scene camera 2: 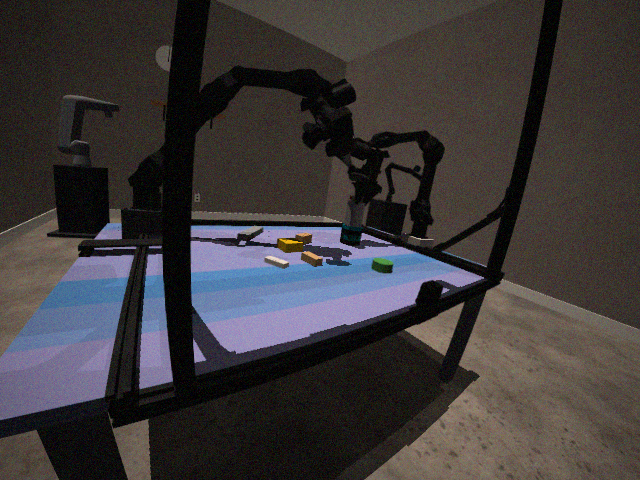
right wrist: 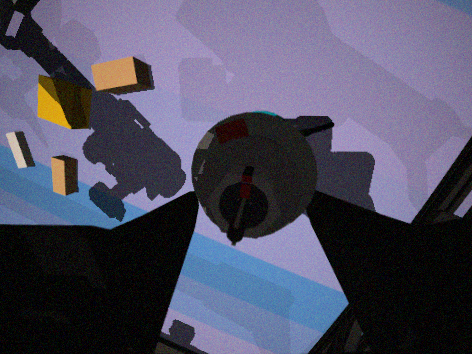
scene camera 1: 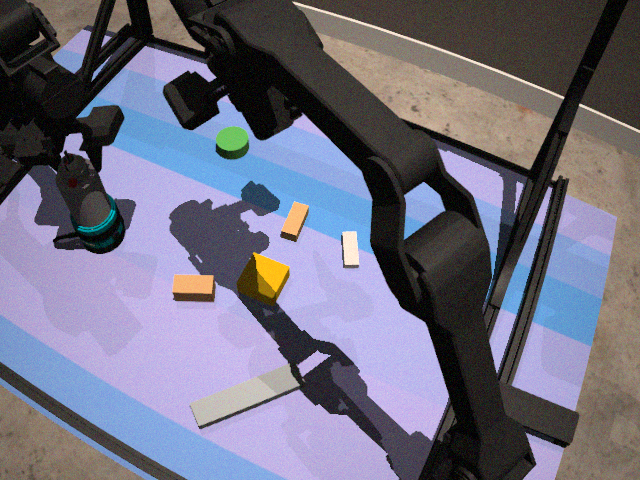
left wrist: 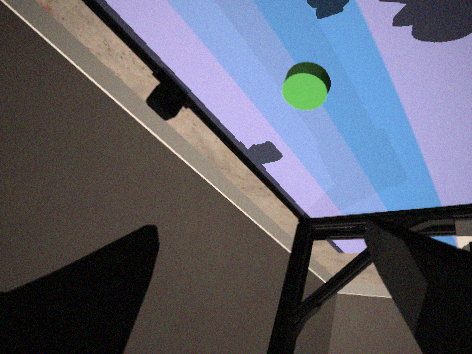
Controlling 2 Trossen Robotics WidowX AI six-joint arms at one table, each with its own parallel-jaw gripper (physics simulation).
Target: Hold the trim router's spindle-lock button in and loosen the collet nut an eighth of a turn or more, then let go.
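Places are measured from the left arm's base along level axes (x ahead, y left, z up), in centimetres.
Pixels of known places: left gripper, fingertip midpoint: (scene camera 2: 352,160) (left wrist: 261,232); right gripper, fingertip midpoint: (scene camera 2: 359,205) (right wrist: 251,197) (scene camera 1: 80,171); left arm's base, link origin: (scene camera 2: 146,207); right arm's base, link origin: (scene camera 2: 417,236).
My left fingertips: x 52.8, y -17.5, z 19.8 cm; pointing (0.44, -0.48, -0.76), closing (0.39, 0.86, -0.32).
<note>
Ahead of a thing's pixels: the offset from my left fingertips to its middle.
The trim router {dx +15.5, dy +21.5, dz -17.5 cm} (scene camera 1: 99,229) (scene camera 2: 352,233) (right wrist: 277,154) stands upright on a teal-ringed base at the table's edge. In the right wrist view I look down on its dark round top, with the red spindle-lock button {dx +13.6, dy +23.0, dz -10.9 cm} (right wrist: 231,130) on its rim and the dark collet nut (right wrist: 257,207) in the middle. My right gripper (right wrist: 251,197) (scene camera 2: 361,195) comes from above and is shut on the router body, one finger on each side. My left gripper (scene camera 1: 270,111) (scene camera 2: 339,143) (left wrist: 261,232) is open and empty. It hangs high above the table near the green disc, apart from the router.
A green disc {dx +11.6, dy -6.0, dz -26.9 cm} (scene camera 1: 232,141) (scene camera 2: 382,265) (left wrist: 305,89) lies on the blue stripe. Two orange blocks {dx -7.7, dy -0.8, dz -27.2 cm} (scene camera 1: 294,220) {dx -4.3, dy +18.5, dz -26.7 cm} (scene camera 1: 193,287), a yellow wedge {dx -11.1, dy +10.4, dz -26.8 cm} (scene camera 1: 263,278), a white block {dx -17.5, dy -2.6, dz -27.6 cm} (scene camera 1: 350,249) and a flat grey bar {dx -21.5, dy +25.4, dz -27.3 cm} (scene camera 1: 244,395) lie mid-table. Black frame posts (scene camera 2: 182,190) stand at the table's corners.
</note>
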